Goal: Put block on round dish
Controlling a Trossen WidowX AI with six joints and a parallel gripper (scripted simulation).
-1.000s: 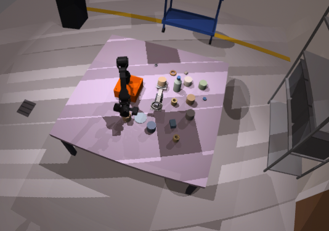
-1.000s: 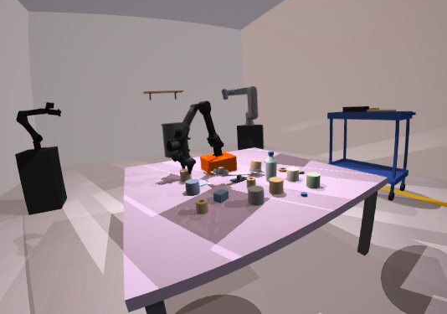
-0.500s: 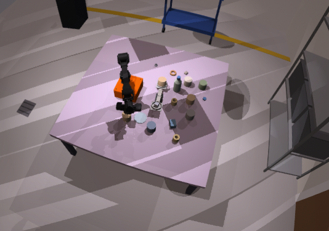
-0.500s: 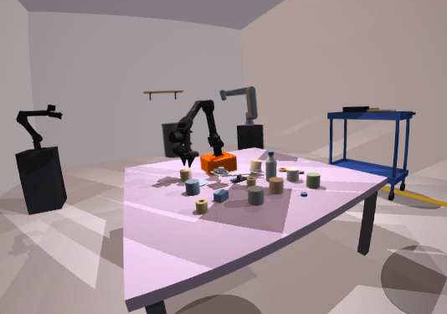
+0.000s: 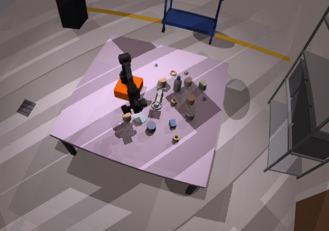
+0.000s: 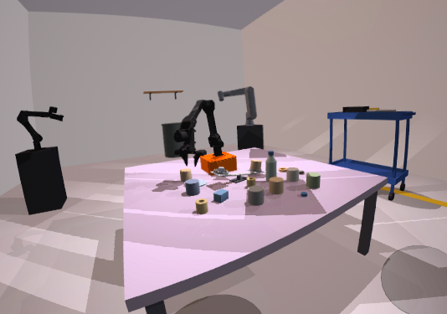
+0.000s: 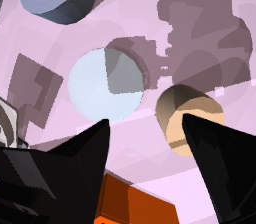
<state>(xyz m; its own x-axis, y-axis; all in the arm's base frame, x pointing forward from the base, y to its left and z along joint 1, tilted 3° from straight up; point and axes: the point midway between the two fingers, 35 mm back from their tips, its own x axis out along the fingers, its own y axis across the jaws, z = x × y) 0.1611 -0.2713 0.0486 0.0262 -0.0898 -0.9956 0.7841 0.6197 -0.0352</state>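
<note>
Now: the pale blue round dish 9 cm below my gripper tip, 4 cm ahead of it and 2 cm to the left of it. The rest, counted from my gripper tip: balance 24 cm to the left, 14 cm ahead, 6 cm below; then blue-grey cylinder 14 cm ahead, 7 cm to the right, 6 cm below; then blue cube 30 cm ahead, 8 cm below, 2 cm to the left.
</note>
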